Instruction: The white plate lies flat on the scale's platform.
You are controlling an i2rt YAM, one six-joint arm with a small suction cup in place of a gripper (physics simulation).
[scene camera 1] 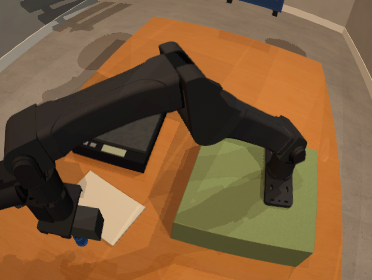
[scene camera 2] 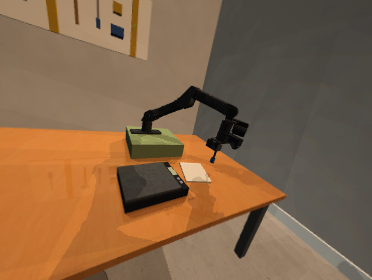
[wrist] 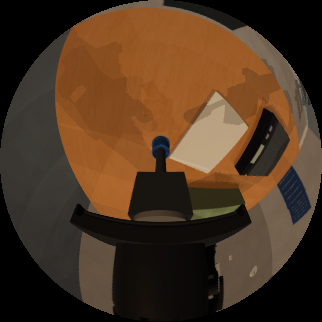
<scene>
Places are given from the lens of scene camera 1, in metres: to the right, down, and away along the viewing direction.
my suction cup point(scene camera 1: 70, 219): -0.19, 0.13, 0.43
white plate point(scene camera 1: 119, 211): -0.15, 0.16, 0.66
The marked spots on the white plate and my suction cup are 0.23 m apart.
</scene>
